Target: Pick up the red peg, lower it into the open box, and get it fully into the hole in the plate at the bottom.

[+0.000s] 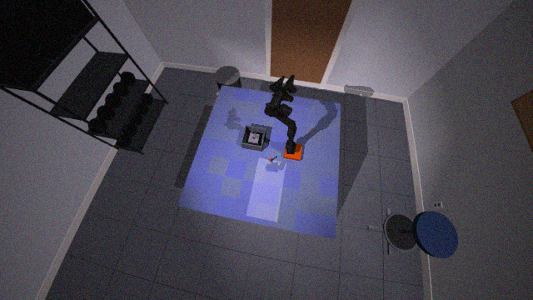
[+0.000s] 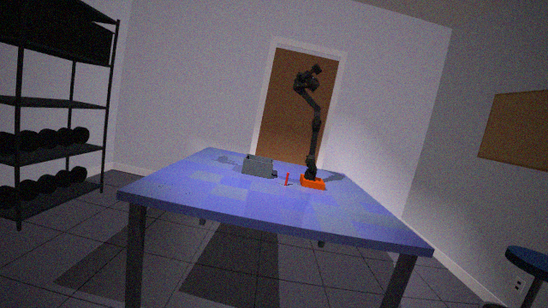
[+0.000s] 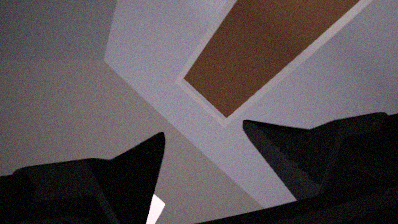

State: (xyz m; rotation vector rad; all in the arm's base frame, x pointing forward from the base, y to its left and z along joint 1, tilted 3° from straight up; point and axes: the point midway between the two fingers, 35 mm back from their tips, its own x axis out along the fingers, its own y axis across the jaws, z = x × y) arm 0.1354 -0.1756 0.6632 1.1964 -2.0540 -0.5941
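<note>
Right now the red peg is 69 cm below my gripper tip, 28 cm to the left of it and 6 cm ahead of it. The rest, counted from my gripper tip: dark grey box (70 cm below, 24 cm ahead, 9 cm to the left).
</note>
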